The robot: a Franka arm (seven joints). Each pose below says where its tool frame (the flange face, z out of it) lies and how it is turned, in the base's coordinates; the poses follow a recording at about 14 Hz.
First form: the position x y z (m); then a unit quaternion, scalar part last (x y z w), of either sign.
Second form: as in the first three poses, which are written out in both.
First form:
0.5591 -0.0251 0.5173 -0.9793 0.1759 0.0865 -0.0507
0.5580 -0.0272 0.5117 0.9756 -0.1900 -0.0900 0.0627
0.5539 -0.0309 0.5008 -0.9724 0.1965 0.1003 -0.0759
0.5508 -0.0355 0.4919 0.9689 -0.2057 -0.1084 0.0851
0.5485 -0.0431 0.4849 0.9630 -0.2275 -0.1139 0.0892
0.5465 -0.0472 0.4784 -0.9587 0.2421 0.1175 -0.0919
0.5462 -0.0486 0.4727 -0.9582 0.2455 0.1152 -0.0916
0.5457 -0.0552 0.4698 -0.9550 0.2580 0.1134 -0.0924
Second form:
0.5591 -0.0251 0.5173 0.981 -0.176 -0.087 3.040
0.5580 -0.0272 0.5117 0.978 -0.190 -0.090 3.016
0.5539 -0.0309 0.5008 0.975 -0.197 -0.101 2.990
0.5508 -0.0355 0.4919 0.972 -0.206 -0.109 2.971
0.5485 -0.0431 0.4849 0.967 -0.228 -0.114 2.963
0.5465 -0.0472 0.4784 0.963 -0.243 -0.118 2.958
0.5462 -0.0486 0.4727 0.962 -0.247 -0.116 2.958
0.5457 -0.0552 0.4698 0.959 -0.259 -0.114 2.957

